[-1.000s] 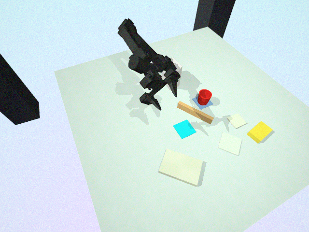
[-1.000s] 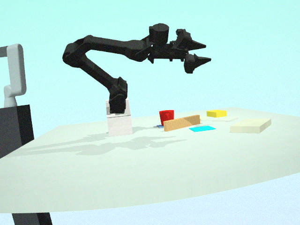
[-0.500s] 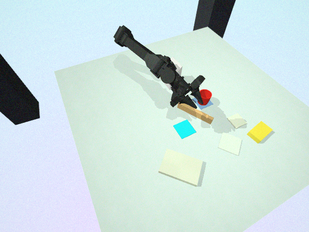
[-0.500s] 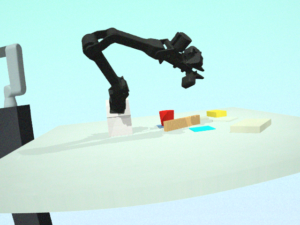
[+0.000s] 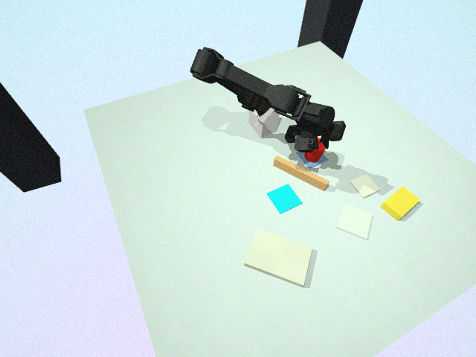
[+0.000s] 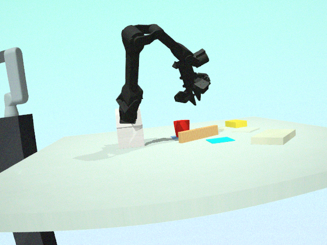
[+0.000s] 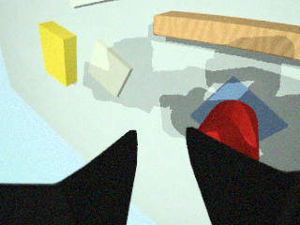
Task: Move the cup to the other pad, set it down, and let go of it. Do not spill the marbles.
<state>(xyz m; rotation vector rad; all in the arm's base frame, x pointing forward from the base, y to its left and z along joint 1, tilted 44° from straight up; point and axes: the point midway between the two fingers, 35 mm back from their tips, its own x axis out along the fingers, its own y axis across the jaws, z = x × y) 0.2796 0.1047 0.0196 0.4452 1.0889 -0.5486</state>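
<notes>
Now: gripper tip 110 mm above the red cup, 70 mm past it and 40 mm to the right of it. Round my gripper tip: teal pad 160 mm below, 150 mm to the right, 50 mm ahead; blue pad 160 mm below, 80 mm behind, 40 mm to the left; wooden block 140 mm below, 50 mm to the right, 10 mm behind.
</notes>
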